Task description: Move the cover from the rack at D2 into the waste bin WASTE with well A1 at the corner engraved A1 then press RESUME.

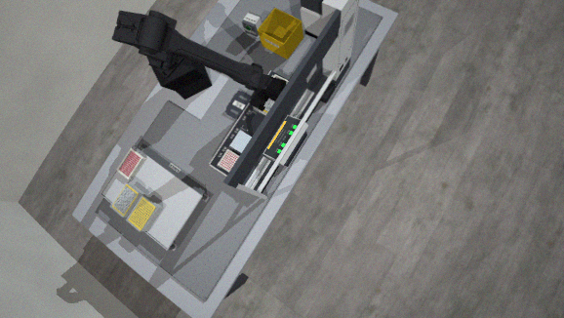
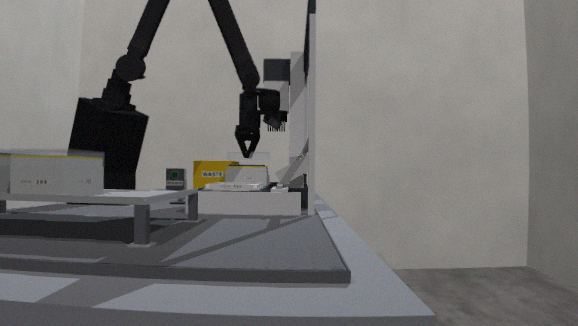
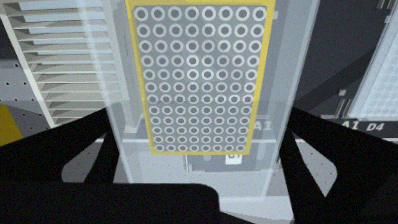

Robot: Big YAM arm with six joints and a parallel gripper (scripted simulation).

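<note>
My gripper is now 10 mm past the tip rack, 10 mm to the left of it and 50 mm above it. The rest, counted from my hand: clear cover (right at my hand); then yellow waste bin (220 mm behind, 310 mm to the left, 110 mm below); then plate (50 mm ahead, 300 mm to the right, 90 mm below).
</note>
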